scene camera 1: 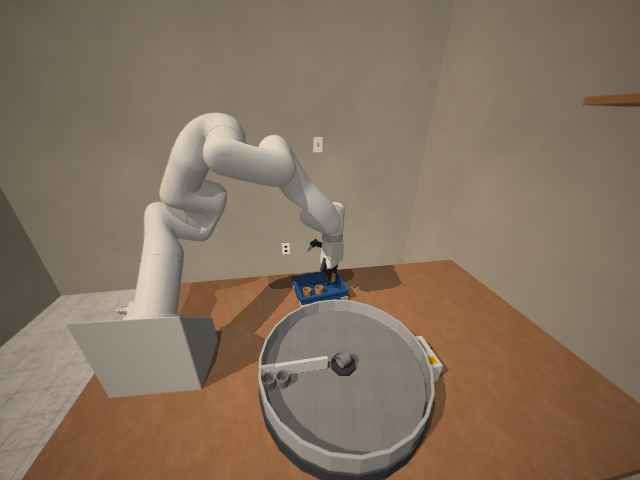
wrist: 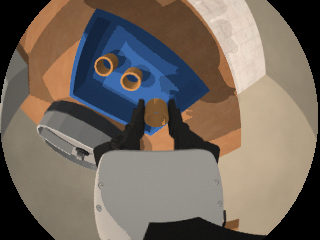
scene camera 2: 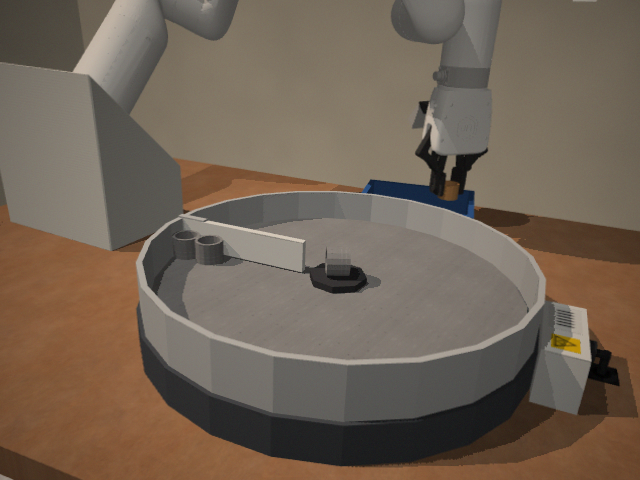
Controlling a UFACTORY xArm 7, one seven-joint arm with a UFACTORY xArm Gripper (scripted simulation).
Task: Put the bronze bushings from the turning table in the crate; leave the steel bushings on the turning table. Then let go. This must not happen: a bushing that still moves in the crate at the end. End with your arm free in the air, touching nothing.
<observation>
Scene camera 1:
gripper: 330,278
blue crate: 337,290
turning table: 378,399
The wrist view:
gripper: 156,106
blue crate: 162,78
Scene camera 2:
gripper: 446,193
steel bushing: 209,251
turning table: 415,294
</observation>
